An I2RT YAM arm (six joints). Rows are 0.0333 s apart.
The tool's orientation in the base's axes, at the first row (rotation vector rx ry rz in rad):
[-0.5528 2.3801 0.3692]
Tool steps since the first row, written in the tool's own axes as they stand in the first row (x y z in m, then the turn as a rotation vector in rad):
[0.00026 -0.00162 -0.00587 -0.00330 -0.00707 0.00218]
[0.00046 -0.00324 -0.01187 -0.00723 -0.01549 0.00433]
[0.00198 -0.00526 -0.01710 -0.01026 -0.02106 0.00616]
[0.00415 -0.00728 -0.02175 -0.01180 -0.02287 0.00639]
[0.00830 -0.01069 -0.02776 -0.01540 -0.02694 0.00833]
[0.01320 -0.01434 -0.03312 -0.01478 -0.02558 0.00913]
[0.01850 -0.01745 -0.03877 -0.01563 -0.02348 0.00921]
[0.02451 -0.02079 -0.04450 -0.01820 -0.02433 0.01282]
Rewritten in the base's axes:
[-0.00257 -0.00381 0.00400 0.00684 -0.00433 -0.00028]
[-0.00517 -0.00765 0.00814 0.01474 -0.00967 -0.00029]
[-0.00808 -0.01192 0.01080 0.02049 -0.01291 -0.00031]
[-0.01113 -0.01615 0.01259 0.02255 -0.01395 0.00032]
[-0.01562 -0.02271 0.01393 0.02803 -0.01568 0.00077]
[-0.02017 -0.02944 0.01426 0.02739 -0.01436 -0.00007]
[-0.02541 -0.03593 0.01461 0.02702 -0.01225 0.00067]
[-0.03108 -0.04286 0.01452 0.03115 -0.01081 -0.00042]

